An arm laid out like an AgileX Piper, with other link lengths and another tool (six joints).
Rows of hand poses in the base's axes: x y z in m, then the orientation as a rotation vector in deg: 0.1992 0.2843 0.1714 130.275 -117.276 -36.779; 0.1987 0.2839 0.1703 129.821 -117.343 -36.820; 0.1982 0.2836 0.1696 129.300 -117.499 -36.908; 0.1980 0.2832 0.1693 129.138 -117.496 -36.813; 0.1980 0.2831 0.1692 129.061 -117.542 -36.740; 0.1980 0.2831 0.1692 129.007 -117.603 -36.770; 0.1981 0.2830 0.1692 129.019 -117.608 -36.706; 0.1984 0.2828 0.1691 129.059 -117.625 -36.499; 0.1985 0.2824 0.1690 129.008 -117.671 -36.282; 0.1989 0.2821 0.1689 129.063 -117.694 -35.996; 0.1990 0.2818 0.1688 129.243 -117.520 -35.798; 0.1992 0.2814 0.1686 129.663 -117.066 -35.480; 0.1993 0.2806 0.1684 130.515 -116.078 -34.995; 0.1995 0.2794 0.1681 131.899 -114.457 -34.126; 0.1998 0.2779 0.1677 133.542 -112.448 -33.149; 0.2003 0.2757 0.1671 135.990 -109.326 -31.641; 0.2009 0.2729 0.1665 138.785 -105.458 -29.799; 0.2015 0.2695 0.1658 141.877 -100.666 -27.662; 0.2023 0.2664 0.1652 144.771 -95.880 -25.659; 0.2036 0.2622 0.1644 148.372 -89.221 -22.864; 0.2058 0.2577 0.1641 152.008 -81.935 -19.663; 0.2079 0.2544 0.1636 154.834 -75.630 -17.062; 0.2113 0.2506 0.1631 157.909 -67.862 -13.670
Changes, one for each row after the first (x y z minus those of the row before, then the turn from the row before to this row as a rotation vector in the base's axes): -0.0005 -0.0004 -0.0011 -0.195 0.259 -0.165; -0.0005 -0.0003 -0.0007 -0.172 0.276 -0.240; -0.0002 -0.0004 -0.0003 -0.141 0.068 -0.038; 0.0000 -0.0001 -0.0001 -0.067 0.002 -0.045; 0.0000 0.0000 0.0000 0.009 0.016 -0.053; 0.0001 -0.0001 0.0000 -0.029 -0.031 0.004; 0.0003 -0.0002 -0.0001 -0.091 -0.100 0.011; 0.0001 -0.0004 -0.0001 -0.135 -0.061 -0.031; 0.0004 -0.0003 -0.0001 -0.126 -0.138 0.016; 0.0001 -0.0003 -0.0001 -0.077 -0.098 0.164; 0.0002 -0.0004 -0.0002 -0.113 -0.161 0.404; 0.0001 -0.0008 -0.0002 -0.157 -0.248 0.850; 0.0002 -0.0012 -0.0003 -0.289 -0.440 1.393; 0.0003 -0.0015 -0.0004 -0.314 -0.494 1.698; 0.0005 -0.0022 -0.0006 -0.481 -0.757 2.603; 0.0006 -0.0028 -0.0006 -0.622 -0.878 3.152; 0.0006 -0.0034 -0.0007 -0.778 -0.940 3.796; 0.0008 -0.0031 -0.0006 -0.681 -0.897 3.731; 0.0013 -0.0042 -0.0008 -0.988 -1.210 5.086; 0.0022 -0.0045 -0.0003 -1.024 -1.464 5.500; 0.0021 -0.0033 -0.0005 -0.777 -1.196 4.680; 0.0034 -0.0038 -0.0005 -0.992 -1.590 5.694
